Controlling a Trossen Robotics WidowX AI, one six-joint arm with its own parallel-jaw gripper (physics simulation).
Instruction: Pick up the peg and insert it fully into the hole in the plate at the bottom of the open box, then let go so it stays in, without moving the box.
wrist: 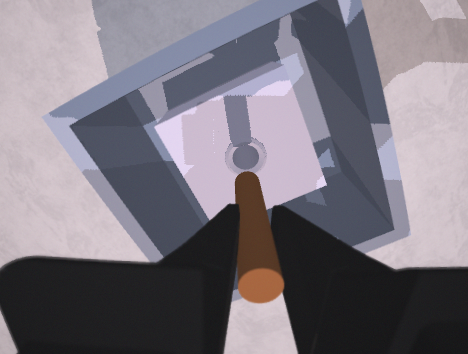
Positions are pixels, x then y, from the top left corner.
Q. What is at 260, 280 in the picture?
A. A brown round peg.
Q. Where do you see a blue-grey box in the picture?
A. At 108, 131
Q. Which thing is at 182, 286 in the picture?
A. My gripper.
